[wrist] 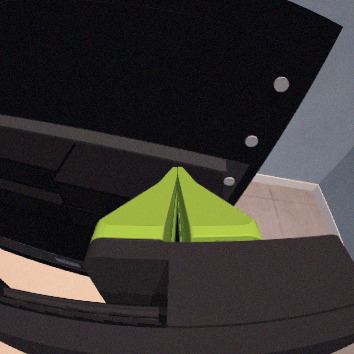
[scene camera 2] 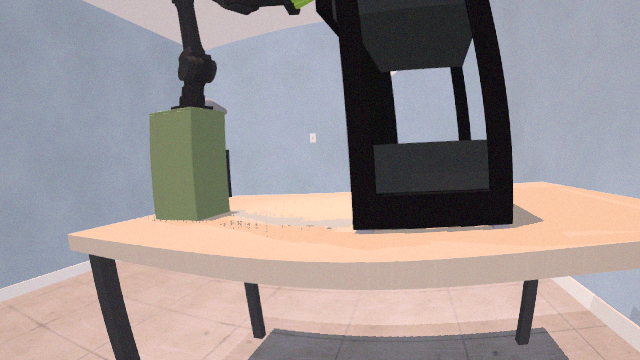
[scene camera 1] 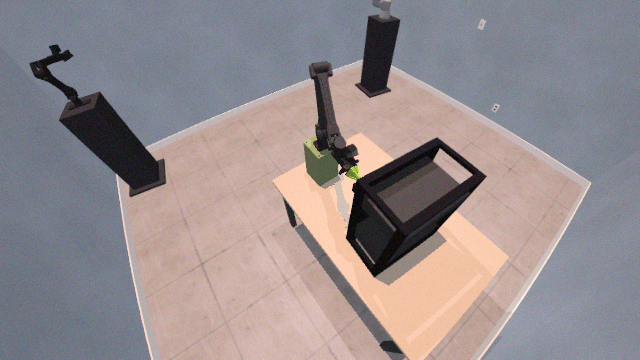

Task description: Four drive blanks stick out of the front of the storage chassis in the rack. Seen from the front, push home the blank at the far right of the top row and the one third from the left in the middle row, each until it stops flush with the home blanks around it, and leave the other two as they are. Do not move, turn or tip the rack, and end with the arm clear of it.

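Seen in the pictures: gripper, between the fingertips: [wrist: 176,175]; arm's base, origin of its link: [scene camera 2: 192,111] [scene camera 1: 323,144].
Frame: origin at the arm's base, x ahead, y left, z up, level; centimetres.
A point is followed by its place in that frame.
The black rack [scene camera 1: 398,161] @(x 53.1, y 10.1, z 30.4 cm) [scene camera 2: 370,125] @(x 56.9, y -10.4, z -12.7 cm) stands upright on the table. The dark storage chassis [scene camera 2: 415,40] @(x 65.7, y 9.9, z 10.6 cm) sits inside it, high up. In the wrist view, dark blank faces [wrist: 112,165] @(x 49.2, y -1.5, z 19.2 cm) with a seam between them lie in a recess below a grey lip. They are too dim to tell which stick out or by how much. My gripper [scene camera 1: 358,177] @(x 49.0, y -5.8, z 20.2 cm) [scene camera 2: 311,1] [wrist: 176,175] @(x 49.0, y -5.8, z 20.2 cm) is shut and empty. Its green fingertips point at the recess near its right end, just below the lip, close to the rack's upper front. Contact cannot be told. The fingers and gripper body hide part of the lower rows.
A black front panel [wrist: 125,70] @(x 52.0, y -1.2, z 24.6 cm) with round screws at its right edge fills the upper wrist view. The arm stands on a green pedestal [scene camera 1: 321,167] @(x 8.7, y -6.4, z -11.2 cm) [scene camera 2: 172,165] @(x 1.4, y -9.7, z -16.3 cm) on the table [scene camera 1: 425,310] @(x 110.7, y 5.1, z -31.7 cm) [scene camera 2: 300,250] @(x 48.5, y -23.5, z -31.7 cm). Two dark floor pillars [scene camera 1: 107,145] [scene camera 1: 381,55] stand farther off.
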